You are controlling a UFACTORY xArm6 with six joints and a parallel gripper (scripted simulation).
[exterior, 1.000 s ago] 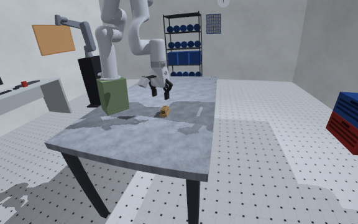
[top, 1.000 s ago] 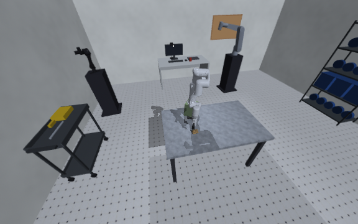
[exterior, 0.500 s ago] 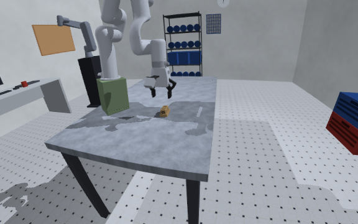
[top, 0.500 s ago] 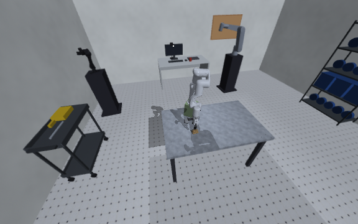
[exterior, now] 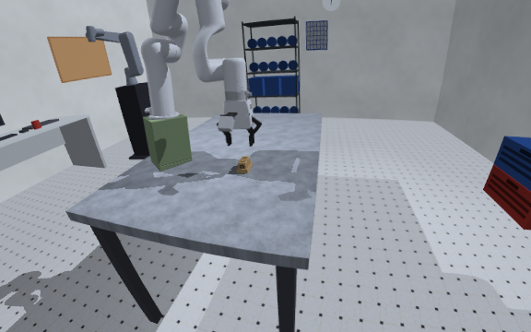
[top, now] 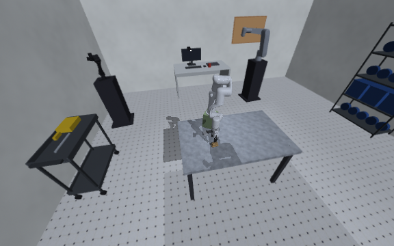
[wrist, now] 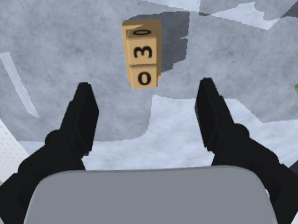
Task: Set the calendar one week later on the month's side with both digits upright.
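My hand is 11 cm above the tray and 2 cm to the right of it.
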